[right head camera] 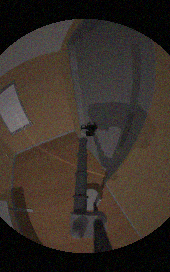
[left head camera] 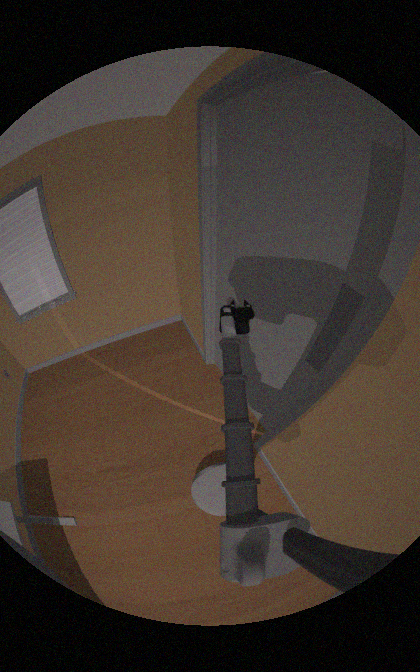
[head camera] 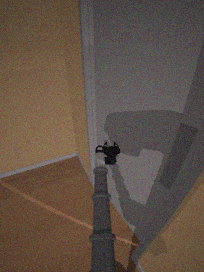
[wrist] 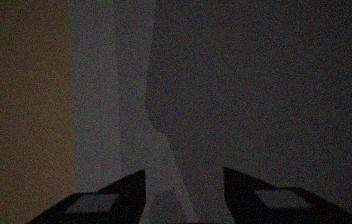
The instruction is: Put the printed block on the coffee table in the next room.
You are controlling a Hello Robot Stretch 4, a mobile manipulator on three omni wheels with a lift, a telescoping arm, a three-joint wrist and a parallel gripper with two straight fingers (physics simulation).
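Seen in the pictures: gripper, fingertip midpoint: point(right head camera: 91, 122) point(left head camera: 238, 300) point(head camera: 110, 142) point(wrist: 184, 184); robot's base, origin of the base link: point(right head camera: 88, 198) point(left head camera: 220, 487).
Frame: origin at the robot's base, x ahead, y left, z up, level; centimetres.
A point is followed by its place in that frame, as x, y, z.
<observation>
My gripper point(head camera: 111, 144) {94.5, -9.2, 94.7} point(left head camera: 239, 303) {94.5, -9.2, 94.7} point(right head camera: 89, 124) {94.5, -9.2, 94.7} point(wrist: 184, 184) {94.5, -9.2, 94.7} is open, with no object between its fingers. It is held out at the end of the extended arm, in front of a grey door-like panel point(head camera: 145, 60) {76.4, -23.9, 156.1} point(left head camera: 300, 175) {76.0, -24.1, 163.0} point(right head camera: 102, 70) {79.5, -22.1, 159.4} point(wrist: 260, 75) {92.6, -14.5, 102.5}, close to the pale frame point(head camera: 89, 75) {121.7, 7.4, 146.4} point(left head camera: 209, 225) {121.8, 6.9, 131.6} point(wrist: 92, 100) {121.5, 7.8, 102.5} at its left edge. The robot's shadow falls across the panel. The printed block and the coffee table do not show in these views.
An orange-tan wall point(head camera: 35, 90) {176.1, 86.0, 127.6} point(left head camera: 120, 225) {174.8, 88.8, 130.6} point(wrist: 35, 100) {187.7, 61.2, 106.4} stands left of the frame, with a bright window point(left head camera: 35, 255) {135.9, 171.3, 133.9} point(right head camera: 13, 109) {133.5, 176.5, 137.3} farther left. Another tan wall point(head camera: 187, 230) {24.8, -34.5, 97.6} point(left head camera: 360, 450) {8.0, -42.3, 99.9} borders the panel on the right. Wooden floor point(head camera: 45, 230) {61.4, 64.2, -2.7} point(left head camera: 125, 435) {39.4, 82.0, -2.7} lies left of the arm.
</observation>
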